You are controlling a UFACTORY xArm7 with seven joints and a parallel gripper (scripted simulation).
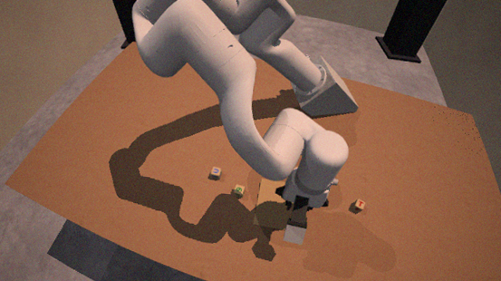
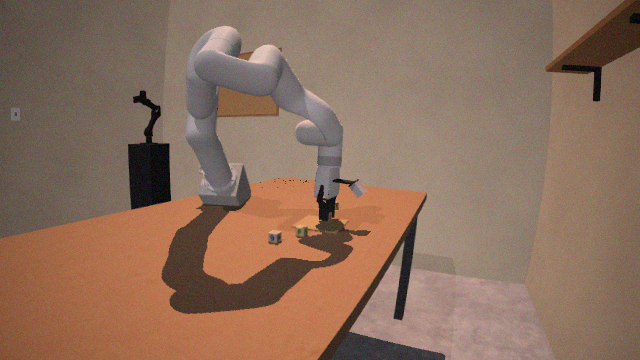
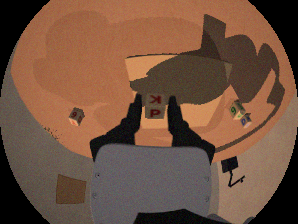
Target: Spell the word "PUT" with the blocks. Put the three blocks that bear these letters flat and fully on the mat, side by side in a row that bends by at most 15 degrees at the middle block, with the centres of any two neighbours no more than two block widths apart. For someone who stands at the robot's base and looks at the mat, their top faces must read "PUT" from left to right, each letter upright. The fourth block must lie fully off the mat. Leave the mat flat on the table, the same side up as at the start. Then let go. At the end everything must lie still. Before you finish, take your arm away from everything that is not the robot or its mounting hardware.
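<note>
My hand is 10 mm above the P block. The rest, counted from my hand: T block 180 mm to the left, 20 mm below; tan mat 10 mm behind, 40 mm to the right, 30 mm below.
</note>
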